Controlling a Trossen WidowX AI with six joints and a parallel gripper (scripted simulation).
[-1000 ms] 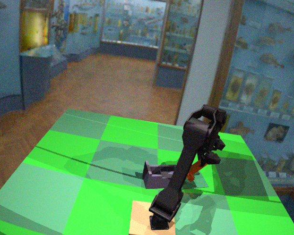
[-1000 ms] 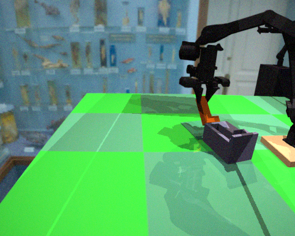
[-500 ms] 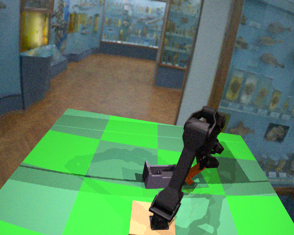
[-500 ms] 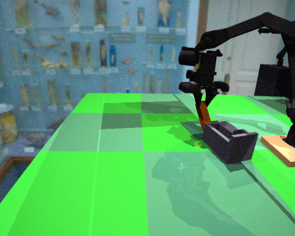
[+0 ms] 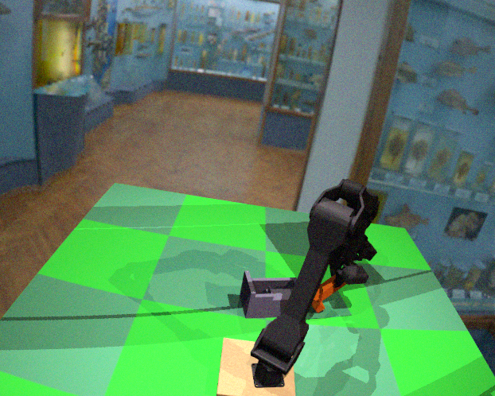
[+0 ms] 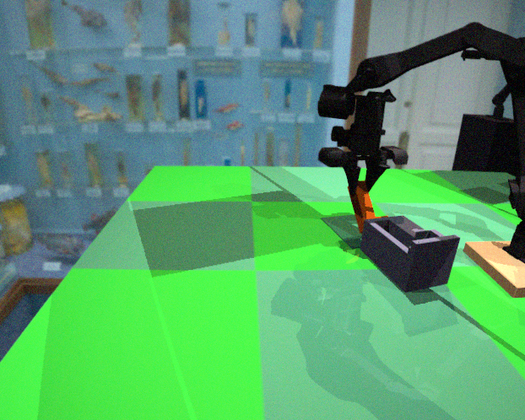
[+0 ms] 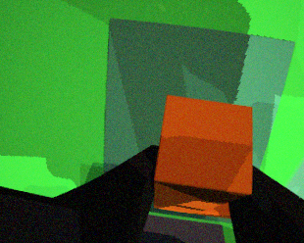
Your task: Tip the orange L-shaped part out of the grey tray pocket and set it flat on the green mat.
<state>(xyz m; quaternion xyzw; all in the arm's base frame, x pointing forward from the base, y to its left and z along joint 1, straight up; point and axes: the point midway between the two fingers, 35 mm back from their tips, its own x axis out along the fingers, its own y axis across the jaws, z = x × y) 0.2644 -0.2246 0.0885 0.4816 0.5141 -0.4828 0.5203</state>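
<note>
The orange L-shaped part is 20 mm behind my gripper tip, 30 mm to the left of it and 30 mm below it. Round my gripper tip: green mat (20 mm to the left, 90 mm below).
</note>
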